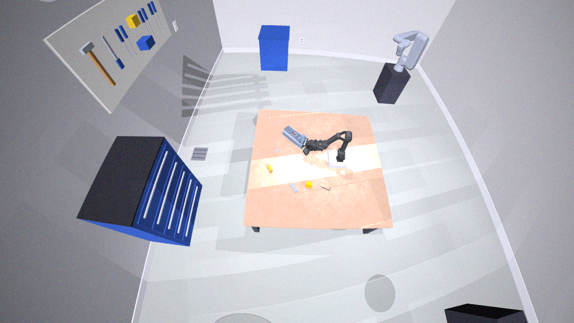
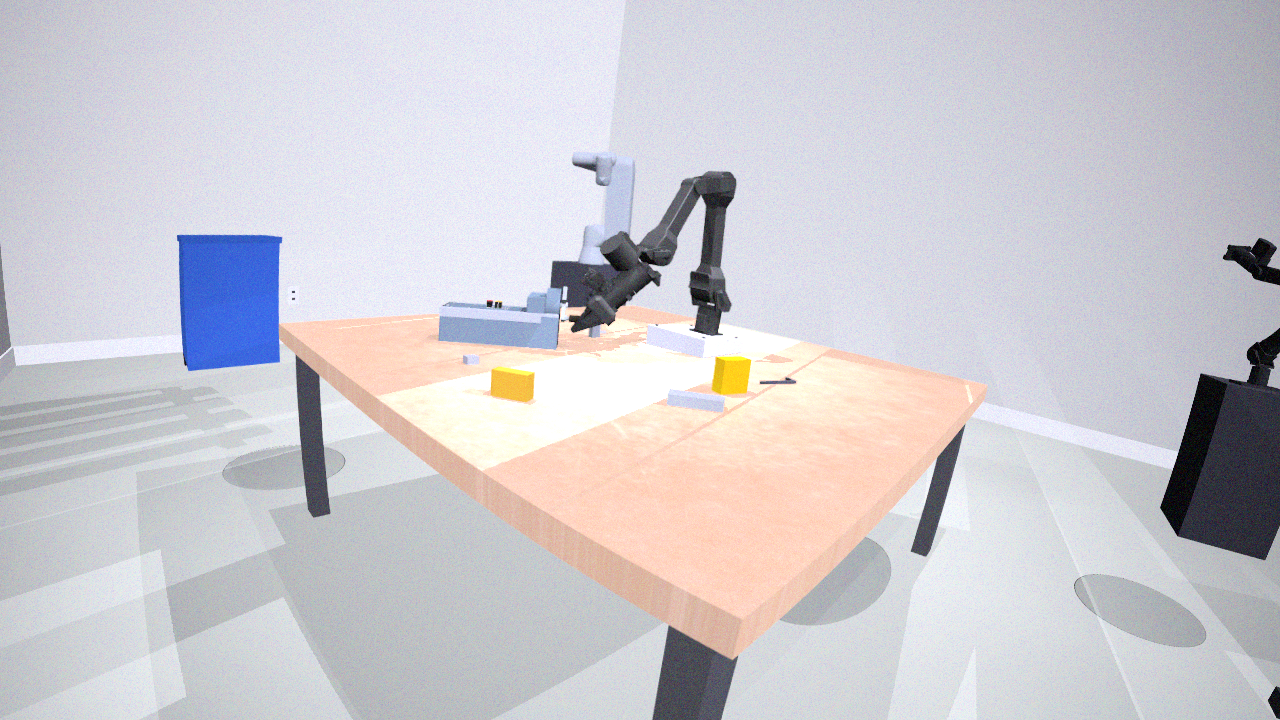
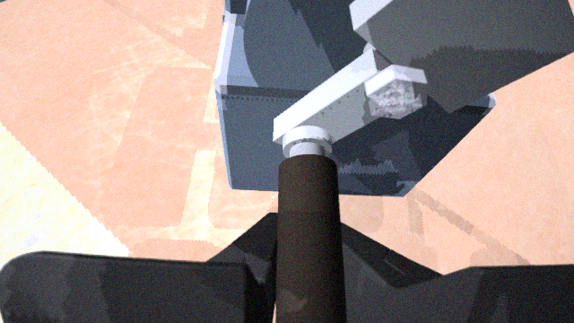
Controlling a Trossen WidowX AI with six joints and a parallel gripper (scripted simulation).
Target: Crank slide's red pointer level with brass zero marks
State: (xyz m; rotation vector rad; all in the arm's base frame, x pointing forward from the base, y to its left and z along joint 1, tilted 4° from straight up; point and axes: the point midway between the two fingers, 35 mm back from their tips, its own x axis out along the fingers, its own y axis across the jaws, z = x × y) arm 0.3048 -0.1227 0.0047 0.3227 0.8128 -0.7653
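The crank lies 4 cm above my gripper tip. Also, from my gripper tip: red pointer: 15 cm to the right, 12 cm ahead, 4 cm above; grey cube: 28 cm ahead, 3 cm below, 2 cm to the left; dark brown handle: 3 cm above, 1 cm to the left, 1 cm behind.
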